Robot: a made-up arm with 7 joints.
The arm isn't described. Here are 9 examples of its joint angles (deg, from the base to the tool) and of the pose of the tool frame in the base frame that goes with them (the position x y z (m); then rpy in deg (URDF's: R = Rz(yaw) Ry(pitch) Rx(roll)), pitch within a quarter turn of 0, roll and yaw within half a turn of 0).
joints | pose
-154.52 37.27 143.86 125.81 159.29 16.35 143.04 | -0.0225 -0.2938 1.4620 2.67 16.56 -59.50
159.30 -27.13 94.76 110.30 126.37 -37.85 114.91 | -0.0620 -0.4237 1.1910 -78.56 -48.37 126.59
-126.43 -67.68 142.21 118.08 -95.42 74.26 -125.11 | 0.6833 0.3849 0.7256 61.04 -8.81 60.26
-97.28 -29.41 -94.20 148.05 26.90 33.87 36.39 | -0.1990 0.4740 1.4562 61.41 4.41 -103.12
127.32 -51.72 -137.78 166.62 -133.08 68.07 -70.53 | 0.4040 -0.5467 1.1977 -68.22 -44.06 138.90
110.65 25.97 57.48 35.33 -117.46 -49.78 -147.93 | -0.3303 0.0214 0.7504 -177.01 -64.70 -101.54
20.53 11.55 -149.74 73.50 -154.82 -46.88 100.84 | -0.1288 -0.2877 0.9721 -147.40 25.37 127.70
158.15 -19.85 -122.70 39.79 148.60 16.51 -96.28 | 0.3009 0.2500 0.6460 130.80 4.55 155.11
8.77 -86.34 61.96 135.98 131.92 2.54 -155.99 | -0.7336 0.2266 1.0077 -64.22 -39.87 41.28
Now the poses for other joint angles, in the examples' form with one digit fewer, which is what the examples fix.
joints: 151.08 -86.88 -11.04 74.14 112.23 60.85 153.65
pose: 0.246 -0.042 1.305 7.6 -44.1 62.3
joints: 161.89 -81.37 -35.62 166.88 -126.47 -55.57 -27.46
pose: 0.618 -0.164 1.021 7.2 19.6 -29.0
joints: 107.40 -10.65 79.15 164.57 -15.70 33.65 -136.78
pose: -0.083 -0.092 1.589 -22.3 -40.7 36.7
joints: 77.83 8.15 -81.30 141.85 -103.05 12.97 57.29
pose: 0.351 0.211 1.488 -26.2 25.8 -62.3
